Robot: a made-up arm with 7 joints.
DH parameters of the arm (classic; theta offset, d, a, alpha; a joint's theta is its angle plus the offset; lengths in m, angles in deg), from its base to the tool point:
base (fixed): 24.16 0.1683 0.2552 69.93
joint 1: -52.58 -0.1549 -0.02 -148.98
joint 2: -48.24 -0.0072 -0.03 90
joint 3: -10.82 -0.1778 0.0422 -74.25
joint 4: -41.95 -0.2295 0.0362 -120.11
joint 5: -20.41 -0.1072 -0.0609 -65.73
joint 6: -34.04 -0.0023 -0.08 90
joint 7: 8.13 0 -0.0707 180
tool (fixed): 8.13 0.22 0 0
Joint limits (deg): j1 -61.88..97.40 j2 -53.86..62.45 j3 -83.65..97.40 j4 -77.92..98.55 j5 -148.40..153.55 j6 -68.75..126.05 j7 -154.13..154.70
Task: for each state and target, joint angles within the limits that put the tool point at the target. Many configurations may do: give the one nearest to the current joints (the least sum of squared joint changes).
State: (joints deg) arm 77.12 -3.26 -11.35 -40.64 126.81 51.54 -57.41
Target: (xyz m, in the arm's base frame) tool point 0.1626 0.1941 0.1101
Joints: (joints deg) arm 96.89 -7.38 -30.77 -61.34 149.63 88.10 -63.03
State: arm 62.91 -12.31 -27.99 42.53 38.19 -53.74 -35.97
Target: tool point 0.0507 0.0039 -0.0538
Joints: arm 53.89 -11.99 -32.57 30.84 48.22 -22.47 -21.60
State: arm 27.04 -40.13 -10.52 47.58 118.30 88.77 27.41
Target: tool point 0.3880 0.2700 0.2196
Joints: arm 26.84 -42.42 -16.66 43.77 123.93 87.07 29.32
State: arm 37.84 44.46 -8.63 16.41 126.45 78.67 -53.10
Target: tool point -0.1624 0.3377 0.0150
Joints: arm 12.96 52.98 -27.84 -9.72 66.88 66.86 -56.19
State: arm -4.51 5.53 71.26 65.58 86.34 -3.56 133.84
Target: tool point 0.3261 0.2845 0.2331
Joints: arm 8.23 -7.72 74.83 60.57 87.11 4.43 131.01
